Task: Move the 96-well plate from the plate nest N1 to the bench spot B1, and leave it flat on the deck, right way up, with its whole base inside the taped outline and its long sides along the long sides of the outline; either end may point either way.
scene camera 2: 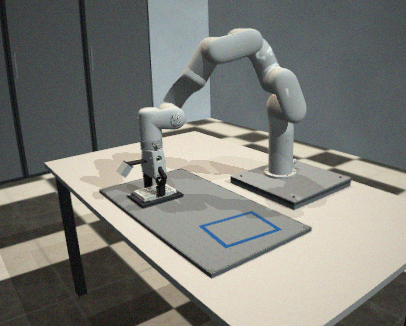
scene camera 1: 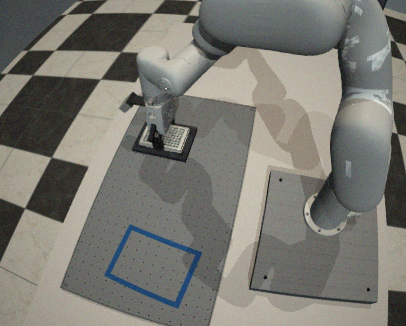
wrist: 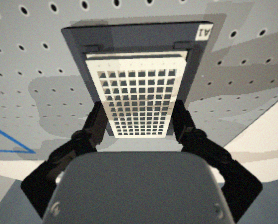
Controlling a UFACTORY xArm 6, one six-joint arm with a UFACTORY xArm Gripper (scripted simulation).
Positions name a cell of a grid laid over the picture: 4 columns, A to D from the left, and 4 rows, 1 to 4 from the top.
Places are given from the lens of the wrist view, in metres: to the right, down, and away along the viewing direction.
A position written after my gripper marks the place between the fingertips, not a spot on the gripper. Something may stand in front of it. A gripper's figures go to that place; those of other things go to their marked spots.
my gripper (wrist: B2): 0.00, 0.00, 0.13
white 96-well plate (wrist: C2): 0.00, -0.01, 0.12
black plate nest N1 (wrist: C1): 0.00, -0.06, 0.08
